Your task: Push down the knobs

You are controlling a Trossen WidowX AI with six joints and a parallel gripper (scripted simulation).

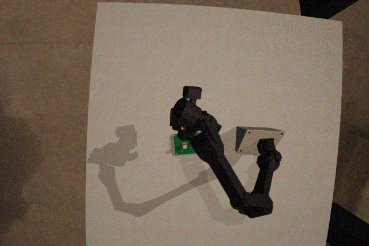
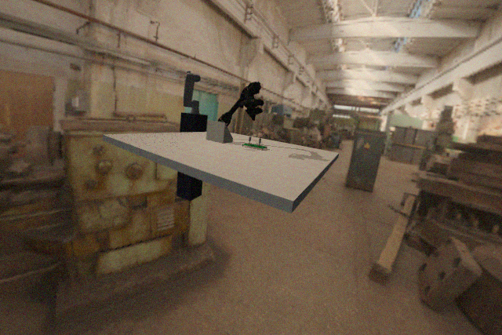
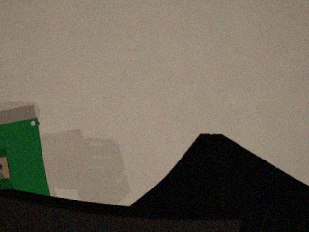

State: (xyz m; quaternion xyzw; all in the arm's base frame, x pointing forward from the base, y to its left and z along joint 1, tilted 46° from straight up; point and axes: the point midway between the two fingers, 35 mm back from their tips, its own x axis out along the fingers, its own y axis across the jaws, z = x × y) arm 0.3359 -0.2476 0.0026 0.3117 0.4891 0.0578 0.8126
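Now: gripper tip 8 cm past the knob, 16 cm to the right of it and 14 cm above it.
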